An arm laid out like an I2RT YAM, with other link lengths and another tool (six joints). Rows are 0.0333 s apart.
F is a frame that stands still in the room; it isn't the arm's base.
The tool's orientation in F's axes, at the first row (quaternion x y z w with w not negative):
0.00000 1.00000 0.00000 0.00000
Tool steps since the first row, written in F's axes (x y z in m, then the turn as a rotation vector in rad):
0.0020 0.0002 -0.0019 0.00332 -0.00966 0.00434
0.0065 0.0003 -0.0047 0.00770 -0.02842 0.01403
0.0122 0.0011 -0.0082 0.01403 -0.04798 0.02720
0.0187 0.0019 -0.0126 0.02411 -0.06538 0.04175
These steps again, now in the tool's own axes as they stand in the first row. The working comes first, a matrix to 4 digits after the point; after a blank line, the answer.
The tool's axes in the first row as the columns of a matrix, in F's axes (used below as rounded here):
-1.0000 0.0000 0.0000
0.0000 1.0000 0.0000
0.0000 0.0000 -1.0000

-0.0020 0.0002 0.0019 -0.00332 -0.00966 -0.00434
-0.0065 0.0003 0.0047 -0.00770 -0.02842 -0.01403
-0.0122 0.0011 0.0082 -0.01403 -0.04798 -0.02720
-0.0187 0.0019 0.0126 -0.02411 -0.06538 -0.04175

